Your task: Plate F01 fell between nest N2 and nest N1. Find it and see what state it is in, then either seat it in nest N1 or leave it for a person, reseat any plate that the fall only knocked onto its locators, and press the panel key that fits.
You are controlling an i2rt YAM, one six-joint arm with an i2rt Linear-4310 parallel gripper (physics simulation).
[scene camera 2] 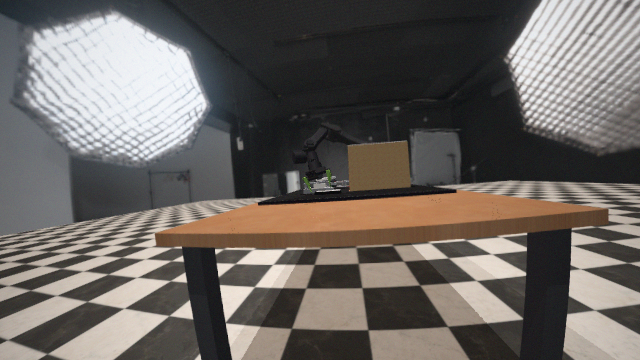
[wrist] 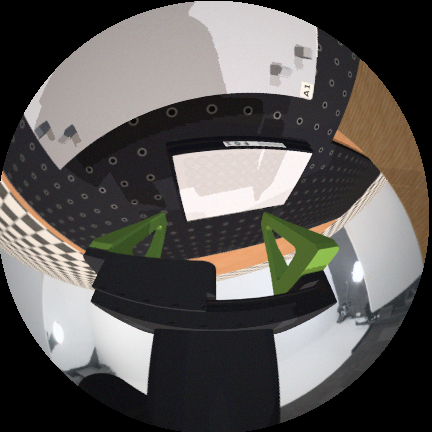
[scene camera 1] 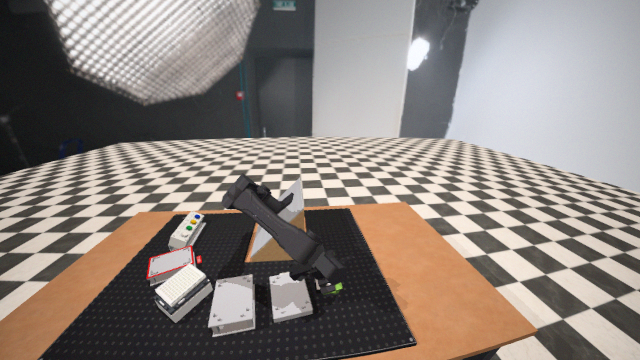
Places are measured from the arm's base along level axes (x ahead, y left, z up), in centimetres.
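Pixels of known places: gripper, fingertip midpoint: point(scene camera 2: 320, 189) point(wrist: 213, 217); arm's base at its link origin: point(scene camera 2: 379, 163) point(scene camera 1: 278, 209).
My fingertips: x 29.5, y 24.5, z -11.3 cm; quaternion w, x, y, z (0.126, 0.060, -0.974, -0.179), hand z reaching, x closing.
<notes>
Ahead of a thing's pixels: the offset from my fingertips to its top centre. "spot": to the spot under its first point. Level surfaces: height alone.
Plate F01 {dx -3.0, dy -2.9, dz -1.0 cm} point(wrist: 240, 182) lies on the black mat in the wrist view, pale face up, with a dark edge and a label on its far side. In scene camera 1 it is mostly hidden by the arm. My gripper point(scene camera 1: 330, 287) point(scene camera 2: 318, 183) point(wrist: 213, 217) is open and empty; its green fingers stand wide apart on the near side of F01. Two grey nests {spot: dx +13.5, dy -30.7, dz +3.1 cm} point(scene camera 1: 233, 305) {spot: dx +8.5, dy -14.1, dz -0.1 cm} point(scene camera 1: 291, 300) have corner locators; their N labels are not readable. A white plate {dx +8.7, dy -50.2, dz +6.4 cm} point(scene camera 1: 181, 285) with a dark skirt sits on another base; its seating is unclear. The key panel {dx -23.9, dy -69.5, dz +6.0 cm} point(scene camera 1: 181, 236) has blue, yellow, green and white keys.
A red-edged grey stand point(scene camera 1: 171, 262) with a red tag is beside the white plate. An upright brown board point(scene camera 2: 379, 165) stands behind the nests, partly behind the arm in scene camera 1. The black perforated mat {dz -2.4 cm} point(scene camera 1: 350, 320) lies on the wooden table {dz -3.7 cm} point(scene camera 1: 450, 300).
</notes>
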